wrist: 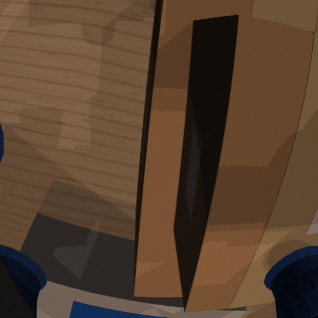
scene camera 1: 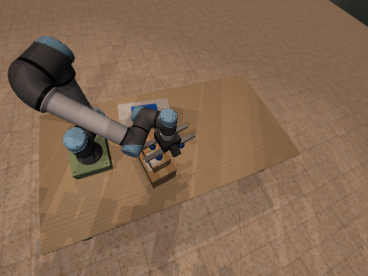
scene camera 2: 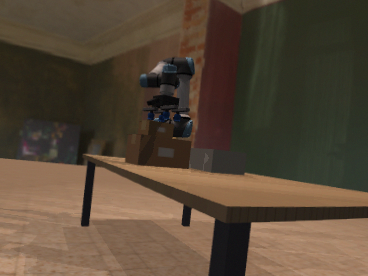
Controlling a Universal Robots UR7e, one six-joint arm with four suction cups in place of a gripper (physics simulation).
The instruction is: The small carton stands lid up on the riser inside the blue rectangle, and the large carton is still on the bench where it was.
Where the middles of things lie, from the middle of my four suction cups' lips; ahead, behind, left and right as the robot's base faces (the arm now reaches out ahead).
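Labels:
The grey riser (scene camera 2: 211,160) is 35 cm to the left of my suction cup, 19 cm below it and 8 cm behind it. Going by their middles, the grey riser is the farthest from my suction cup of the things named here. There's a large carton (scene camera 2: 146,150) as well, 18 cm below my suction cup, 8 cm behind it and 2 cm to the left of it. The small carton (wrist: 239,208) is 6 cm below my suction cup, 7 cm behind it and 2 cm to the right of it. Going by their middles, the small carton is the nearest to my suction cup of the things named here.

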